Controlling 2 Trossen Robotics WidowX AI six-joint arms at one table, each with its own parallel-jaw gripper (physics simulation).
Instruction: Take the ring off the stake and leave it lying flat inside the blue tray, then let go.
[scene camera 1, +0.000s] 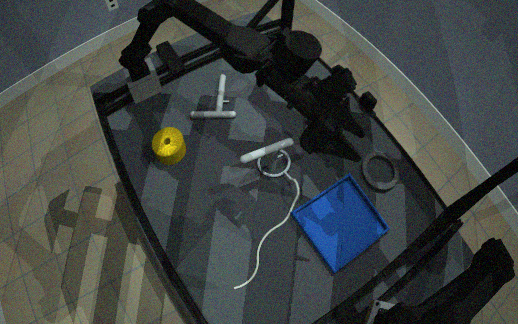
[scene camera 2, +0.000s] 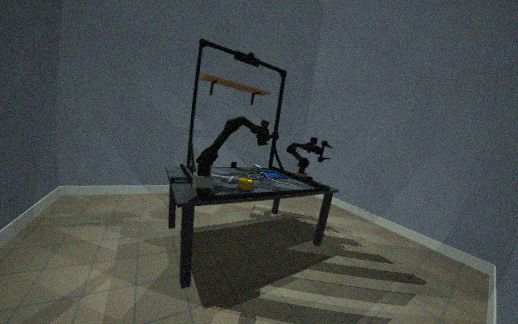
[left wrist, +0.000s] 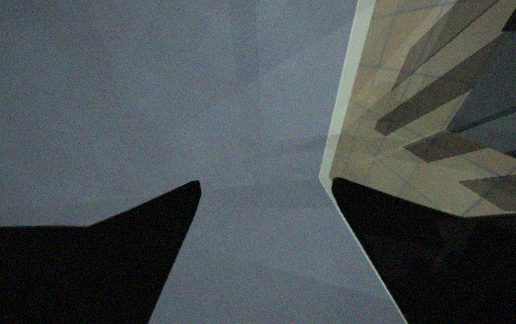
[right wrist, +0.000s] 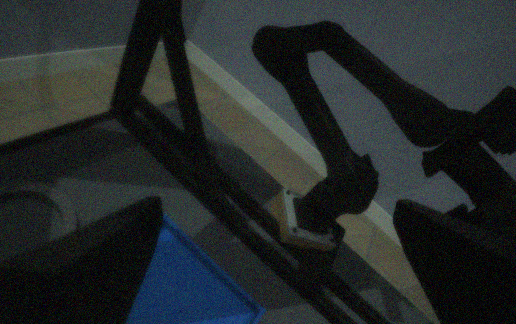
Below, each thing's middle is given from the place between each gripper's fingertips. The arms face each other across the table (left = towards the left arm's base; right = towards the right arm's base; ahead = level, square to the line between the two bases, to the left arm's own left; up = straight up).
The blue tray (scene camera 1: 341, 222) lies 29 cm below my right hand, 6 cm to the left of it and 1 cm ahead of it. The rest, counted from my right hand: yellow spool (scene camera 1: 168, 144): 40 cm to the right, 28 cm below, 20 cm ahead.
The blue tray is 39 cm behind my left hand, 26 cm to the right of it and 27 cm below it. The rest, counted from my left hand: yellow spool 20 cm behind, 72 cm to the right, 26 cm below.
